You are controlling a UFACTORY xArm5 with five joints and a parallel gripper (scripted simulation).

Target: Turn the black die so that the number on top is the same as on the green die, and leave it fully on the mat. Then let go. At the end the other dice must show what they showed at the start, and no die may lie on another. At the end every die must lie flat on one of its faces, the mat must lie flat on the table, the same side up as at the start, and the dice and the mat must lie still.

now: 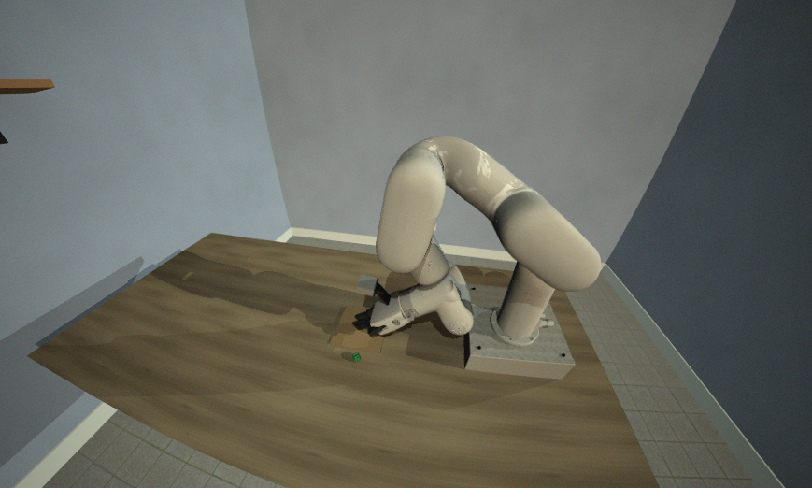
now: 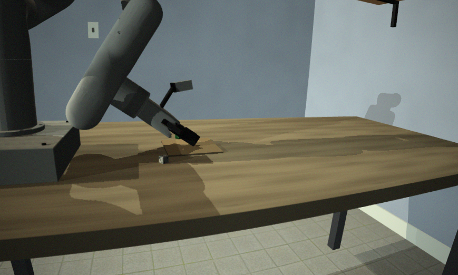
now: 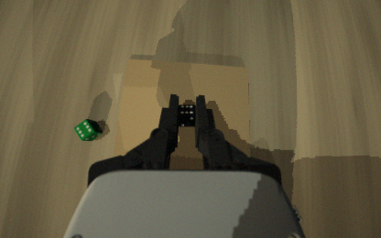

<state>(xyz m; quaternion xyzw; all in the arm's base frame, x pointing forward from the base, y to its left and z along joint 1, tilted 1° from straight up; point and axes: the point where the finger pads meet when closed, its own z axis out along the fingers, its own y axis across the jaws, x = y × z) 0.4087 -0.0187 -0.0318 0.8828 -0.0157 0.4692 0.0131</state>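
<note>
Now: hand 30 mm above the tan mat. From my hand the other things lie so: green die (100 mm to the left, 20 mm below); then black die (10 mm ahead, 10 mm below); then white die (90 mm behind, 100 mm to the right, 20 mm below).
</note>
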